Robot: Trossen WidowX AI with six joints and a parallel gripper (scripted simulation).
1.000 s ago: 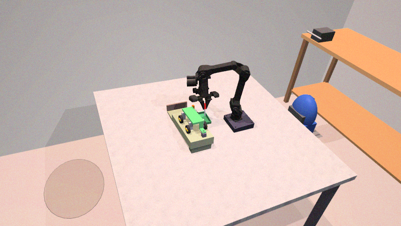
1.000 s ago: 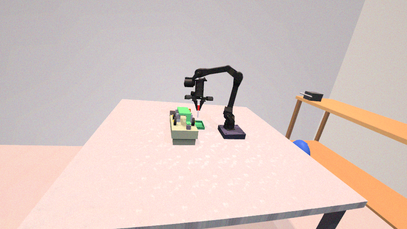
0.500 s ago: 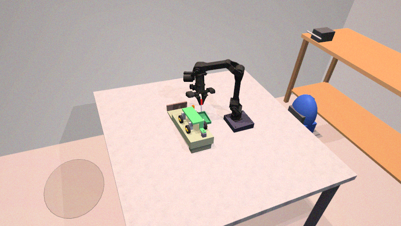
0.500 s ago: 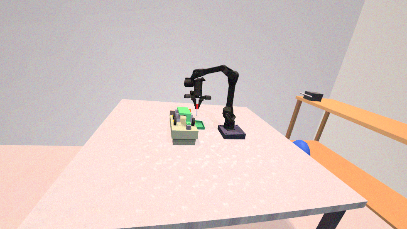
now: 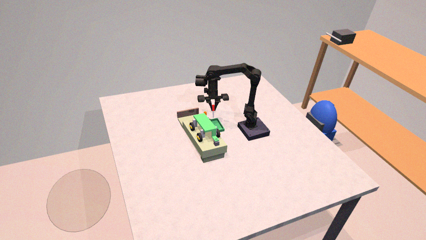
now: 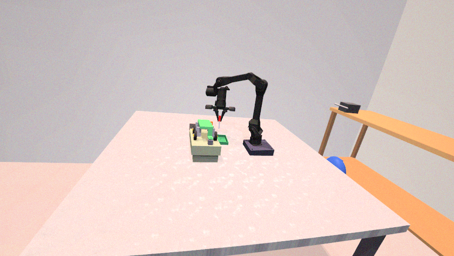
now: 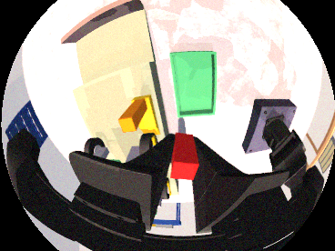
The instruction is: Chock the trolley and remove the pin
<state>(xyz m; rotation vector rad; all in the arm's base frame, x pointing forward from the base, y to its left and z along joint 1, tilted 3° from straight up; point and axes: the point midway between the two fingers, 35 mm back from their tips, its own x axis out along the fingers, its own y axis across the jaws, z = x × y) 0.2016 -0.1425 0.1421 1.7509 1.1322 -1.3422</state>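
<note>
Now: the red-headed stop pin right at my gripper tip. Also, from my gripper tip: yellow chock: 50 mm below, 50 mm ahead; then trolley: 120 mm ahead, 100 mm to the left, 20 mm below; then green tray: 140 mm below, 30 mm behind.
</note>
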